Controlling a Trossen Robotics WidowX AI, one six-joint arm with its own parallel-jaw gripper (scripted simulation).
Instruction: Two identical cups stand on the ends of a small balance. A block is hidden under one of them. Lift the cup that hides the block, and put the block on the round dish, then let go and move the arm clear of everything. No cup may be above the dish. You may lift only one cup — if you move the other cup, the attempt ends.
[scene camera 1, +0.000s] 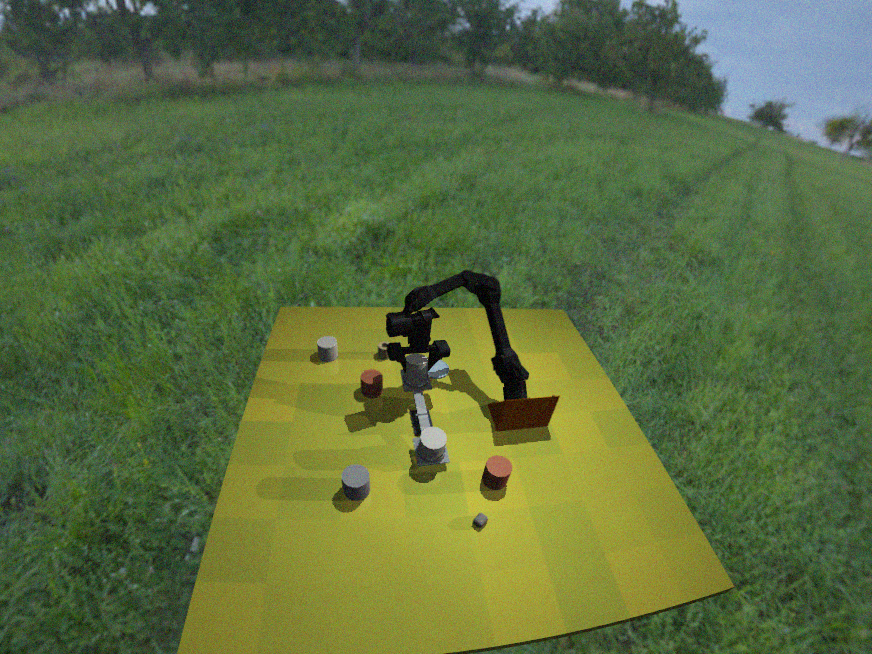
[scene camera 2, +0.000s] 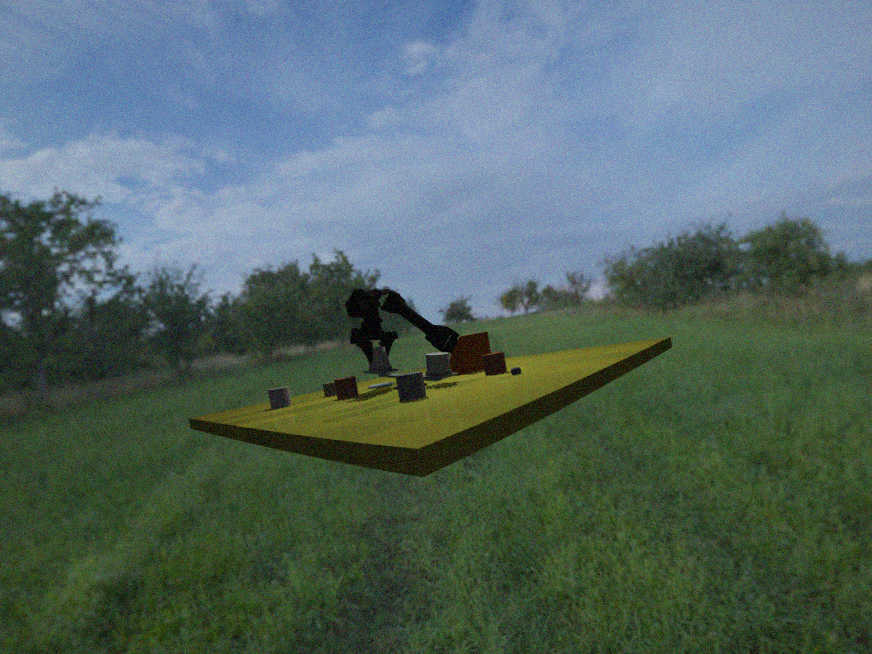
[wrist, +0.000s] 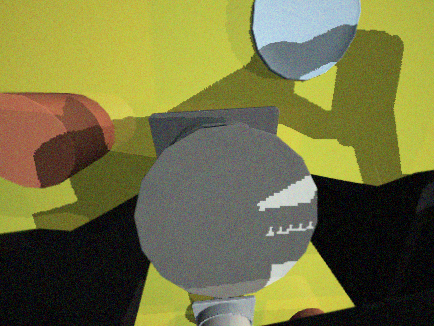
gripper: scene camera 1; scene camera 2; wrist 218, 183
same spot on gripper: (scene camera 1: 433, 358) = (scene camera 2: 388, 340)
